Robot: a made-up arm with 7 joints. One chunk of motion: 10 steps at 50 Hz.
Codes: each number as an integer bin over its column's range. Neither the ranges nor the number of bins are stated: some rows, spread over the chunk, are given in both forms.
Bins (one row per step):
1: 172 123 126 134 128 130 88
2: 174 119 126 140 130 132 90
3: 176 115 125 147 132 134 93
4: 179 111 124 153 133 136 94
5: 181 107 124 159 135 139 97
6: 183 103 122 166 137 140 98
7: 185 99 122 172 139 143 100
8: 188 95 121 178 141 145 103
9: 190 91 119 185 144 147 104
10: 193 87 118 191 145 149 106
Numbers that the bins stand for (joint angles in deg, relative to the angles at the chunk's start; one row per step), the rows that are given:
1: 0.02 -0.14 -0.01 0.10 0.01 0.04 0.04
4: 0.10 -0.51 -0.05 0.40 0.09 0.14 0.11
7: 0.18 -0.89 -0.08 0.70 0.19 0.25 0.18
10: 0.27 -1.27 -0.14 1.00 0.28 0.34 0.25
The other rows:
2: 0.04 -0.26 -0.01 0.19 0.04 0.08 0.06
3: 0.07 -0.39 -0.03 0.30 0.08 0.11 0.10
5: 0.13 -0.64 -0.05 0.50 0.12 0.19 0.14
6: 0.15 -0.77 -0.08 0.61 0.16 0.20 0.15
8: 0.21 -1.02 -0.09 0.80 0.22 0.28 0.21
9: 0.24 -1.14 -0.12 0.91 0.27 0.31 0.23

